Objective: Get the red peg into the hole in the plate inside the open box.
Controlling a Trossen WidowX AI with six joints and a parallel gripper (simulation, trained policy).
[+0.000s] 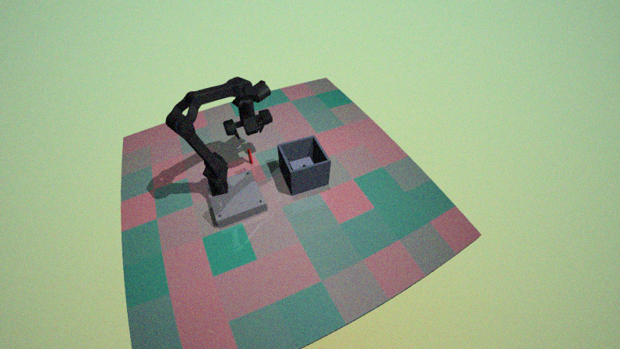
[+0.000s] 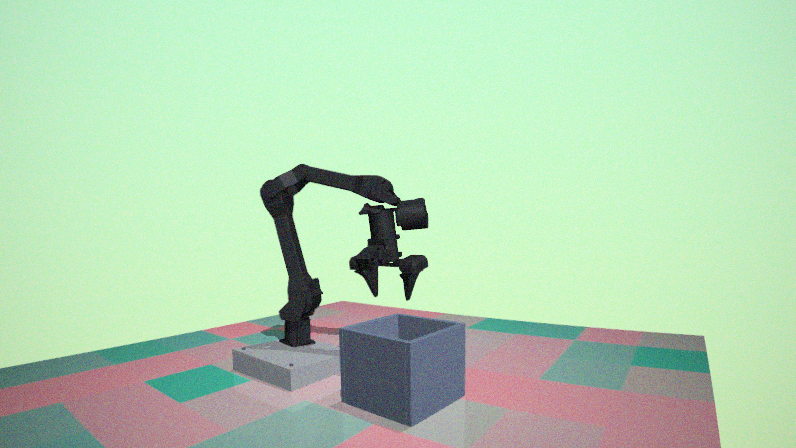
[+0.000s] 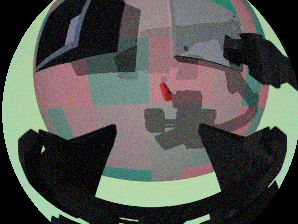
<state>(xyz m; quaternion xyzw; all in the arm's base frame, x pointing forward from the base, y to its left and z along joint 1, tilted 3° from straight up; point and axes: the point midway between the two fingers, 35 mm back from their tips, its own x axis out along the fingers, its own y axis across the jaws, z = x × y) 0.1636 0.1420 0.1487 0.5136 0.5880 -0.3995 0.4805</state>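
My gripper tip is now 110 mm above the red peg, 20 mm past it and 10 mm to the left of it.
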